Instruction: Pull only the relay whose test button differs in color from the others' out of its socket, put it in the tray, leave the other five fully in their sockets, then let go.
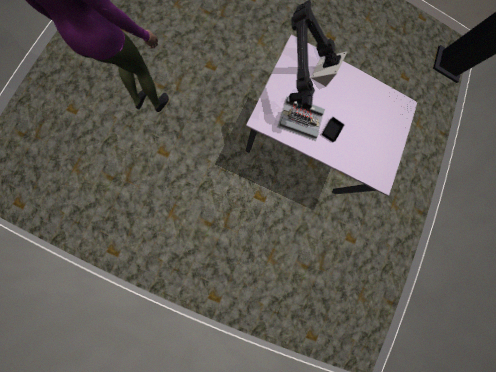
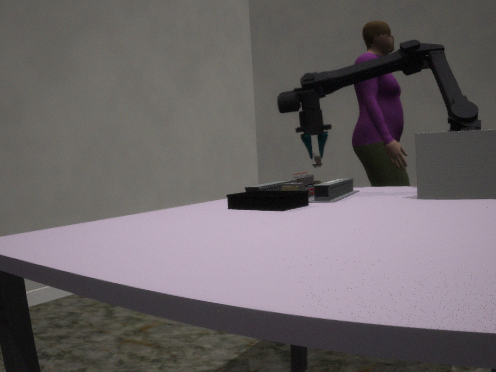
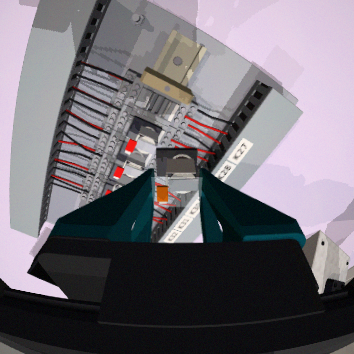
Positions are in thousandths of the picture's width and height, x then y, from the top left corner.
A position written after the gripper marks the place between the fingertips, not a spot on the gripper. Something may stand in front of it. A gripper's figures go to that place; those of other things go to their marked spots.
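Labels:
A relay panel (image 3: 626, 225) stands 22 cm from the lens, while a relay (image 3: 355, 479) is 18 cm from the lens and another relay (image 3: 403, 388) is 16 cm from the lens. The gripper (image 3: 499, 499) is 13 cm from the lens, and a further relay (image 3: 499, 504) is 11 cm from the lens.

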